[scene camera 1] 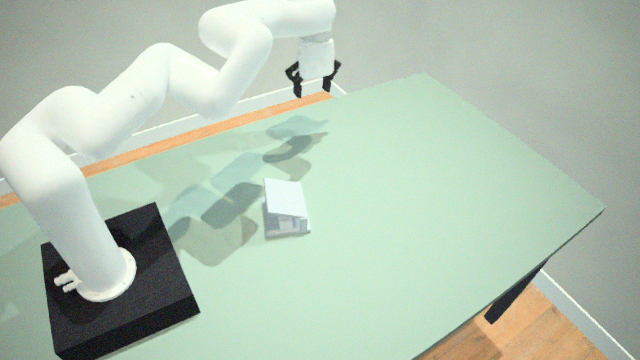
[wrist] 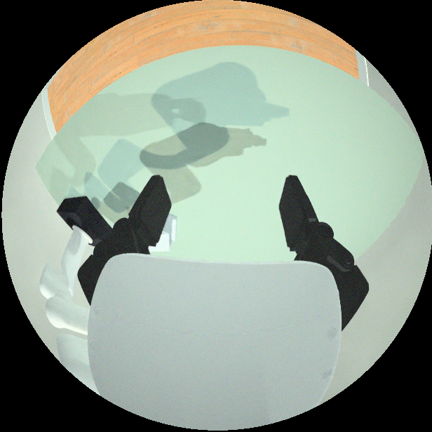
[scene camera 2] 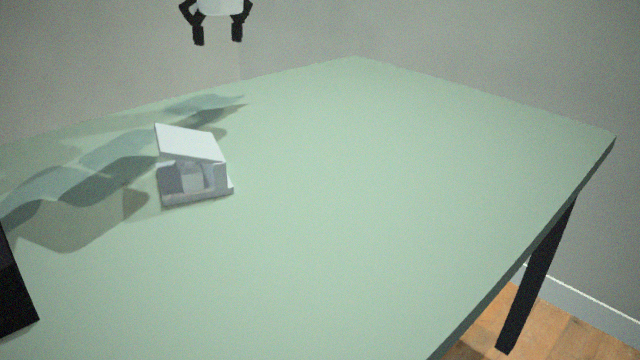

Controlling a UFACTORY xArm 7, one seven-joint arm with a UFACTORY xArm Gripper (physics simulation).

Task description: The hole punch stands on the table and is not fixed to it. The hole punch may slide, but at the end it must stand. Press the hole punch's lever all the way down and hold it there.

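Frame: origin at the arm's base, x ahead, y left, z up, level; millimetres.
Seen in the pictures: gripper, fingertip midpoint: [scene camera 1: 312, 93] [scene camera 2: 218, 43]; arm's base at its link origin: [scene camera 1: 106, 274].
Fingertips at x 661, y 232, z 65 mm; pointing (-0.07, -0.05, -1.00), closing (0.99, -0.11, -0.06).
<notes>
Offsets run from my fingertips to a thing's top centre. Level surfaces: height alone.
The hole punch {dx -238, dy -240, dz -58 mm} [scene camera 1: 286, 207] [scene camera 2: 192, 167] stands upright on the green table {dz -144 mm} [scene camera 1: 425, 175] [scene camera 2: 375, 200] [wrist: 320, 145]. Its flat pale lever {dx -238, dy -240, dz -58 mm} [scene camera 1: 285, 196] [scene camera 2: 189, 142] slants up, raised above the base, with a gap under it. In the wrist view part of the hole punch [wrist: 172, 229] shows behind a finger, and the rest is hidden. My gripper [scene camera 1: 312, 93] [scene camera 2: 218, 36] [wrist: 223, 188] is open and empty. It hangs high above the table, well clear of the hole punch and towards the table's far edge, pointing down.
The arm's black base block [scene camera 1: 165, 280] [scene camera 2: 15, 295] [wrist: 82, 212] stands on the table to the left of the hole punch in scene camera 1's view. The white arm [scene camera 1: 195, 85] reaches over the table's far side. Its shadows fall beside the hole punch. Grey walls stand behind the table.
</notes>
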